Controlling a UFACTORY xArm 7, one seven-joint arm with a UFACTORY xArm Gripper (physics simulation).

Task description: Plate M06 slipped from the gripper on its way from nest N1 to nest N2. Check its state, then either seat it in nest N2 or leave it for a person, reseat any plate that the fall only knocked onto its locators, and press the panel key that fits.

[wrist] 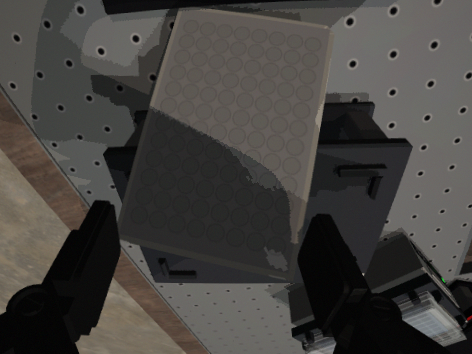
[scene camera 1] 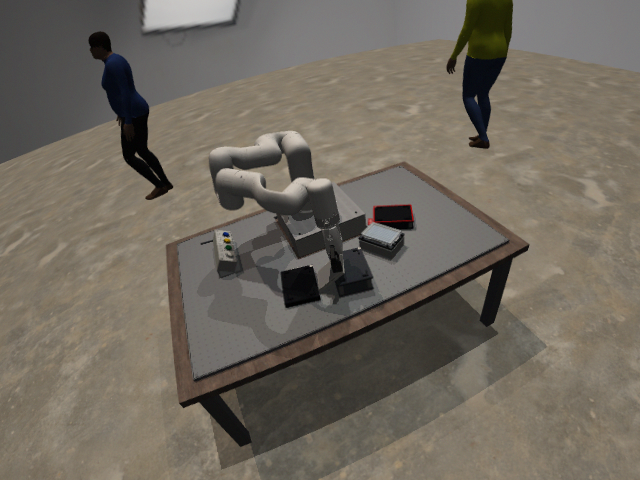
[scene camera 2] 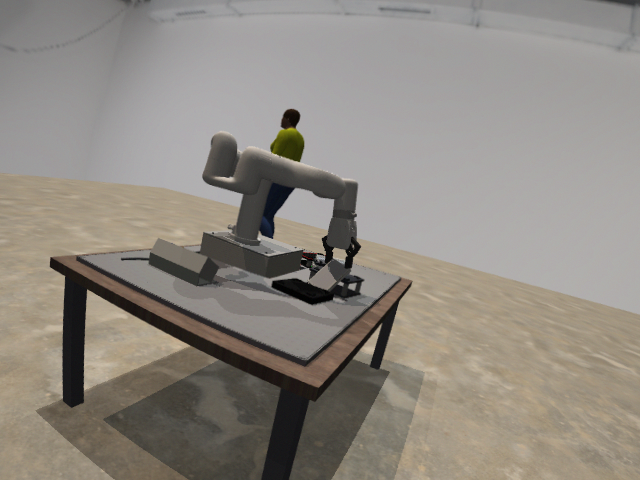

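Seen in the pictures: gripper, fingertip midpoint: [wrist: 214, 231] [scene camera 1: 337, 263] [scene camera 2: 338, 265]; arm's base, origin of the base link: [scene camera 1: 308, 206] [scene camera 2: 245, 238].
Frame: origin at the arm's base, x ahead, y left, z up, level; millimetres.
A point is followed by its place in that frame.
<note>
The pale clear plate [scene camera 2: 328, 274] @[x 387, y -117, z -20 mm] [wrist: 225, 140] @[x 392, y -115, z -15 mm] lies tilted, with one end up over the dark raised nest [scene camera 1: 356, 275] @[x 458, y -51, z -25 mm] [wrist: 345, 215] @[x 345, y -37, z -25 mm] and turned askew to its corner locators. Its other end is down towards the low black block [scene camera 1: 299, 285] @[x 349, y -220, z -60 mm] [scene camera 2: 302, 290] @[x 348, y -254, z -60 mm]. Which nest number this is, and the plate's label, I cannot read. My gripper [scene camera 1: 336, 265] @[x 406, y -88, z 13 mm] [scene camera 2: 339, 262] @[x 406, y -88, z 13 mm] [wrist: 214, 231] @[x 406, y -88, z 13 mm] is open and empty, above the nest, with the fingers on either side of the plate's raised end in the wrist view. The key panel [scene camera 1: 225, 251] @[x 49, y -398, z -13 mm] [scene camera 2: 183, 263] @[x 32, y -444, z -36 mm] has blue, yellow, green and whitish keys.
A second plate [scene camera 1: 381, 234] @[x 347, y 133, z -11 mm] [wrist: 431, 318] @[x 294, y 94, z -11 mm] sits on a dark holder behind the nest. A red-rimmed black tray [scene camera 1: 393, 213] @[x 230, y 278, z -42 mm] stands farther back. The arm's base box [scene camera 1: 330, 227] [scene camera 2: 250, 253] @[x 97, y -135, z -20 mm] stands mid-table. People walk on the floor beyond the table.
</note>
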